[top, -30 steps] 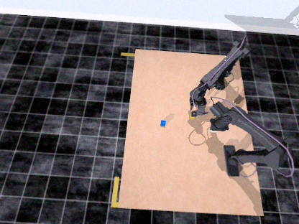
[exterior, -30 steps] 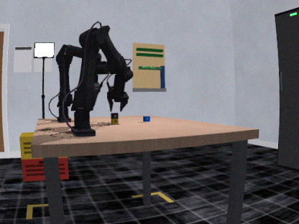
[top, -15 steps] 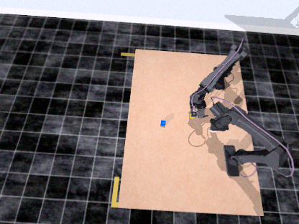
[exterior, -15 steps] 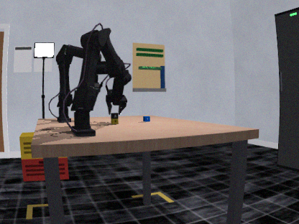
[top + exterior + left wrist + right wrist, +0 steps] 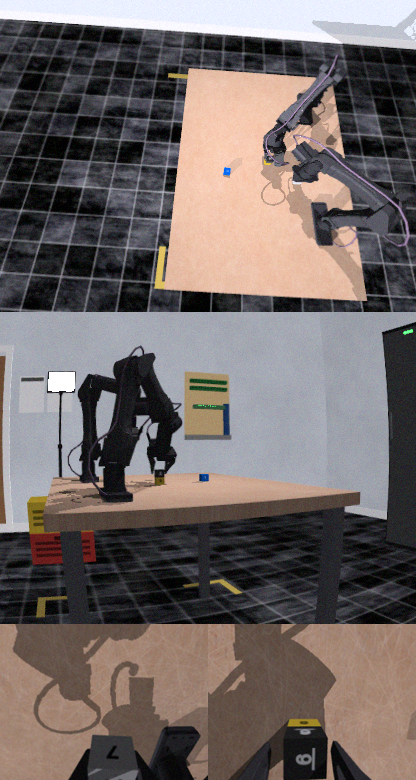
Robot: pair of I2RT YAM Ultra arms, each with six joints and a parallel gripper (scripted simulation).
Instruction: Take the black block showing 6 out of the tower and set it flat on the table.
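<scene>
Right now the black block showing 6 is 10 mm below my right hand. From my right hand the other things lie so: grey block showing 7: 130 mm to the left, 90 mm behind, 70 mm above.
Right now the grey block showing 7 is right at my left hand. The rest, counted from my left hand: black block showing 6: 90 mm ahead, 120 mm to the right, 80 mm below.
</scene>
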